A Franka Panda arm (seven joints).
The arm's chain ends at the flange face. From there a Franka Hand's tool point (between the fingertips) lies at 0.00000 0.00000 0.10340 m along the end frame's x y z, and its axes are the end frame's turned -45 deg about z.
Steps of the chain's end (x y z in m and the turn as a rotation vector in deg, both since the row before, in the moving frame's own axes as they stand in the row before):
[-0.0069 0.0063 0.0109 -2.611 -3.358 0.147]
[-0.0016 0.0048 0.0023 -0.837 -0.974 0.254]
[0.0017 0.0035 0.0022 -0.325 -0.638 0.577]
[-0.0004 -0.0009 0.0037 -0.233 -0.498 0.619]
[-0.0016 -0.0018 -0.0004 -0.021 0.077 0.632]
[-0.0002 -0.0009 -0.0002 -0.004 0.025 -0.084]
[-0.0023 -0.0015 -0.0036 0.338 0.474 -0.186]
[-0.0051 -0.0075 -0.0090 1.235 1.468 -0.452]
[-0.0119 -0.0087 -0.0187 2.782 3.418 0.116]
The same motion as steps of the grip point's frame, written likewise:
[-0.0169 -0.0014 0.0106 0.528 -4.221 0.147]
[-0.0068 0.0021 0.0023 0.097 -1.281 0.254]
[-0.0025 0.0033 0.0022 0.221 -0.681 0.577]
[-0.0006 -0.0013 0.0037 0.187 -0.517 0.619]
[0.0002 -0.0023 -0.0004 -0.069 0.040 0.632]
[0.0005 -0.0007 -0.0002 -0.021 0.015 -0.084]
[0.0005 -0.0025 -0.0036 -0.096 0.574 -0.186]
[0.0051 -0.0086 -0.0091 -0.165 1.911 -0.452]
[0.0056 -0.0137 -0.0190 -0.450 4.384 0.116]

